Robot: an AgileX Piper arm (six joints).
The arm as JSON. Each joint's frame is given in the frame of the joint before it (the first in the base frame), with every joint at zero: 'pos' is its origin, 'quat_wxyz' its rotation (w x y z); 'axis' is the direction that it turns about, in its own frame. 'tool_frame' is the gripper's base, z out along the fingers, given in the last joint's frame.
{
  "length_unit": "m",
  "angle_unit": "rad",
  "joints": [
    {
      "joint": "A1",
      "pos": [
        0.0,
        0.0,
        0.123
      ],
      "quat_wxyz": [
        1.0,
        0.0,
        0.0,
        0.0
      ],
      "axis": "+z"
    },
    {
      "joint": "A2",
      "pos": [
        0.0,
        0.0,
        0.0
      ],
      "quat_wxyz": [
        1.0,
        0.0,
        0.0,
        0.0
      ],
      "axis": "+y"
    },
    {
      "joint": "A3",
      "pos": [
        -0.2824,
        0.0,
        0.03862
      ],
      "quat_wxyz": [
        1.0,
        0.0,
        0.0,
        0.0
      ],
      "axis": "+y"
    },
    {
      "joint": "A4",
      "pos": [
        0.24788,
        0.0,
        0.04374
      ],
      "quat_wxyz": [
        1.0,
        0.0,
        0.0,
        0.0
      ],
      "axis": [
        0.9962,
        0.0,
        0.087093
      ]
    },
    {
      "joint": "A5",
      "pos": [
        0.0,
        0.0,
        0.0
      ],
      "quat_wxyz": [
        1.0,
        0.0,
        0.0,
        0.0
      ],
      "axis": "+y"
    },
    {
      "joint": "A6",
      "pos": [
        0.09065,
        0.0,
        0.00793
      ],
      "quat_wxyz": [
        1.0,
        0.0,
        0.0,
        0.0
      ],
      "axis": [
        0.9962,
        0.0,
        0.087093
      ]
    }
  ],
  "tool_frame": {
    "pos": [
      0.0,
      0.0,
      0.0
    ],
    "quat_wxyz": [
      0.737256,
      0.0,
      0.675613,
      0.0
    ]
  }
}
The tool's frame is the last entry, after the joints.
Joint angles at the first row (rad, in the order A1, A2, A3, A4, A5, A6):
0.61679 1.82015 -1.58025 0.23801 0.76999 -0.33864
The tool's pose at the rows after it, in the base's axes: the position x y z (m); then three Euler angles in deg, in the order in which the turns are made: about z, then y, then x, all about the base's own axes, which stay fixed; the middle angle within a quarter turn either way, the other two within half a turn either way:
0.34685 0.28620 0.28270 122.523 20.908 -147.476
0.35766 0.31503 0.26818 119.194 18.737 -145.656
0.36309 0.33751 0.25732 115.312 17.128 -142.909
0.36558 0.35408 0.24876 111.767 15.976 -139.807
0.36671 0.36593 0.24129 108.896 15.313 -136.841
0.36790 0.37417 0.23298 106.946 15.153 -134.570
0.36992 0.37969 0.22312 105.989 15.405 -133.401
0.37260 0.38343 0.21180 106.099 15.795 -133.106
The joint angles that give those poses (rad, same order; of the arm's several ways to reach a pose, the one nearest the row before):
0.65303 1.96659 -1.73506 0.25629 0.80130 -0.36193
0.68152 2.08025 -1.86038 0.29579 0.81713 -0.41185
0.70315 2.16131 -1.94935 0.35030 0.81270 -0.48371
0.71826 2.21629 -2.00283 0.41398 0.79104 -0.56352
0.72875 2.25259 -2.02778 0.47862 0.75706 -0.64178
0.73586 2.27957 -2.03480 0.53332 0.71745 -0.70749
0.74040 2.30433 -2.03610 0.56651 0.68099 -0.74907
0.74298 2.32969 -2.03675 0.58271 0.65049 -0.76509

